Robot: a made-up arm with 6 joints.
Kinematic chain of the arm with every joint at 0, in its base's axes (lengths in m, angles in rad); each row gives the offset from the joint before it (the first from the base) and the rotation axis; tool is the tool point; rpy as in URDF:
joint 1: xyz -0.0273 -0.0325 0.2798 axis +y
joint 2: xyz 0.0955 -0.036 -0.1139 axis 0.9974 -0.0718 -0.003
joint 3: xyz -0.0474 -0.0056 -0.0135 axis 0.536 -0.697 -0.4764
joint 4: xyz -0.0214 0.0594 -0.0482 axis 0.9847 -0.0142 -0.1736
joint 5: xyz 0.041 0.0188 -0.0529 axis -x
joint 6: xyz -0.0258 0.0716 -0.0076 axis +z
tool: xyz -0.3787 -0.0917 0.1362 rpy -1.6 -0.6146 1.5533
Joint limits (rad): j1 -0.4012..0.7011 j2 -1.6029..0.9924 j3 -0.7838..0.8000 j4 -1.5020..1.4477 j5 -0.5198..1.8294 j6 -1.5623..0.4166
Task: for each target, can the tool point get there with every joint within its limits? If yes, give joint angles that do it. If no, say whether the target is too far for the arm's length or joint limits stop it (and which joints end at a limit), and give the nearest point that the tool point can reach.
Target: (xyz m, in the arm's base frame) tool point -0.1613 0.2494 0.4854
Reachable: yes | joints 0.5085 0.0774 0.1864 0.8081 0.2204 -0.9094
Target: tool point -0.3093 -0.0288 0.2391
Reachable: yes | joints -0.3082 0.1725 -0.5018 0.2620 1.0611 0.2515
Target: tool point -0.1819 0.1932 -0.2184
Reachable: yes | joints -0.1105 -0.8238 0.3659 0.6562 1.1744 -0.6208
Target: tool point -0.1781 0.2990 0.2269
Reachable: yes | joints -0.0460 -1.2613 0.4161 1.1101 -0.2199 -1.3657
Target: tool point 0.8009 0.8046 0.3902
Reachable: no: too far | nearest point 0.3629 0.4532 0.2537 | short by 0.578 m
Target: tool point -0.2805 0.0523 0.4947
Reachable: yes | joints 0.4672 0.5839 -0.1006 1.0653 0.8684 -0.2595
